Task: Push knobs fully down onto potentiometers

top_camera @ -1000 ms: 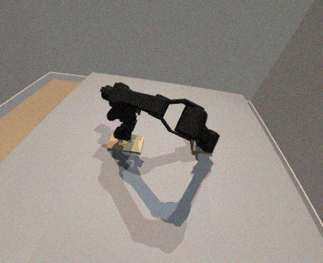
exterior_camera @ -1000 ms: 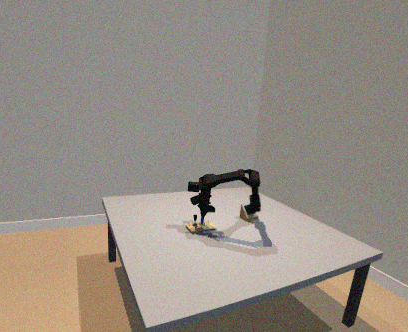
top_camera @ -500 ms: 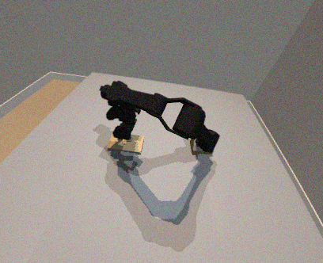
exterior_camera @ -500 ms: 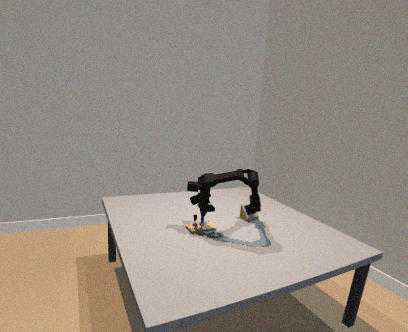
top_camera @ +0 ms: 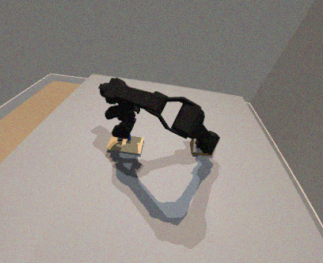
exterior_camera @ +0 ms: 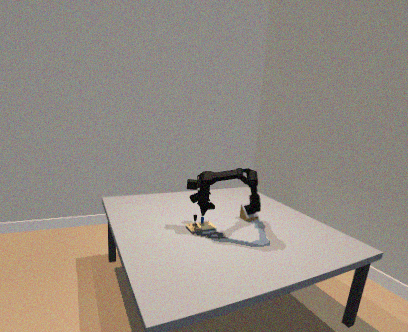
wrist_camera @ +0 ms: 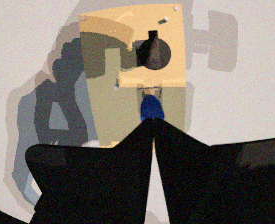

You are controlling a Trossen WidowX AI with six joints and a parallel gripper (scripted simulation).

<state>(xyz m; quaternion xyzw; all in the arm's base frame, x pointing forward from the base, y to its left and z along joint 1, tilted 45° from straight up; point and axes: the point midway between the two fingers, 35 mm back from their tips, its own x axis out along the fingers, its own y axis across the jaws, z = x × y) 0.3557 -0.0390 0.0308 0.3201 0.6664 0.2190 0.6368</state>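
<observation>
The black knob is 50 mm ahead of my gripper tip, 10 mm to the right of it and 10 mm below it. From my gripper tip the other things lie so: blue knob 30 mm below.
</observation>
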